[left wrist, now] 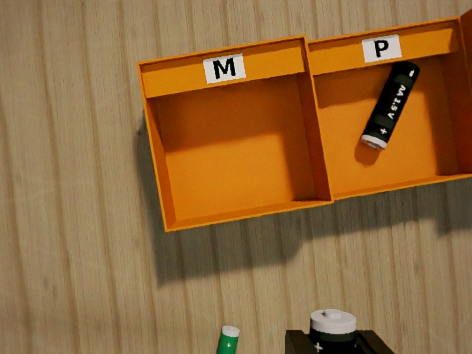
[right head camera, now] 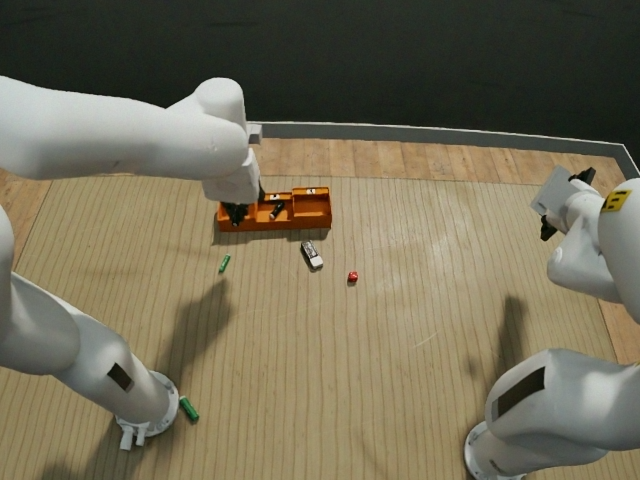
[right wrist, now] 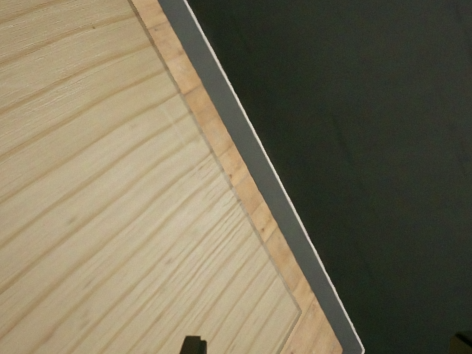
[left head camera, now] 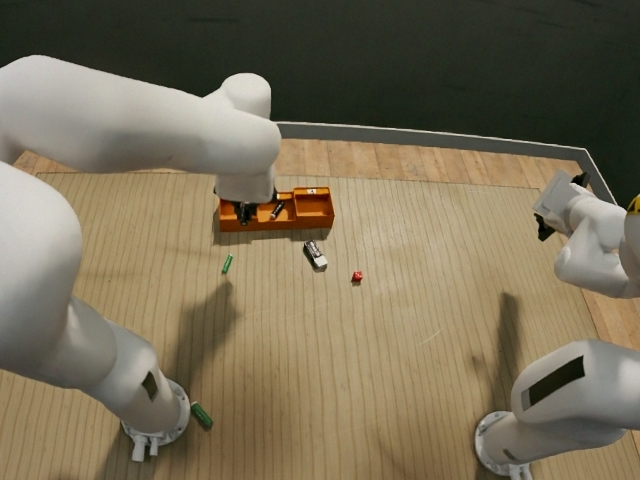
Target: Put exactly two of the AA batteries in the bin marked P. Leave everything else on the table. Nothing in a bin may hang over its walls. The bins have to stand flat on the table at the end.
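Frame: origin at the left arm's base, x ahead, y left, z up, level; centimetres.
Seen in the pictures: left gripper, fingertip midpoint: (right head camera: 238,215) (left head camera: 245,215); left arm's base, link origin: (right head camera: 147,404) (left head camera: 155,411); right arm's base, link origin: (right head camera: 495,453) (left head camera: 503,443).
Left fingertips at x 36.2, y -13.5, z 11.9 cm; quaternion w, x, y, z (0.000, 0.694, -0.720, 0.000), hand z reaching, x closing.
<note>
Offsets run from my left fingertips to a thing's top centre. "*": to the spot under its first point.
My left gripper (left head camera: 245,213) (right head camera: 235,215) (left wrist: 333,345) is shut on a black AA battery {* dx +2.1, dy +0.1, dz +1.4 cm} (left wrist: 333,324), its white end up, above the left part of the bin row. A second black AA battery {dx +10.2, dy -6.0, dz -9.8 cm} (left head camera: 277,209) (right head camera: 277,209) (left wrist: 391,106) lies inside the bin marked P {dx +9.9, dy -5.7, dz -7.3 cm} (left wrist: 382,192), within its walls. The bin marked M {* dx +4.6, dy +2.1, dz -7.3 cm} (left wrist: 250,216) holds no object; the gripper partly hides it in the head views. My right gripper (left head camera: 563,205) (right head camera: 566,204) (right wrist: 327,345) is open and empty, high at the far right.
A third orange bin {* dx +7.0, dy -14.7, dz -9.4 cm} (left head camera: 315,221) (right head camera: 313,221) adjoins P. A small green battery {dx -4.3, dy +3.6, dz -10.9 cm} (left head camera: 227,263) (right head camera: 224,263) (left wrist: 228,341), a dark-and-white block {dx -0.5, dy -15.0, dz -10.6 cm} (left head camera: 315,254) (right head camera: 311,254) and a red die {dx -5.5, dy -24.0, dz -10.3 cm} (left head camera: 357,276) (right head camera: 352,276) lie before the bins. A larger green battery {dx -36.0, dy +5.1, dz -10.5 cm} (left head camera: 201,414) (right head camera: 189,409) lies by the left arm's base.
</note>
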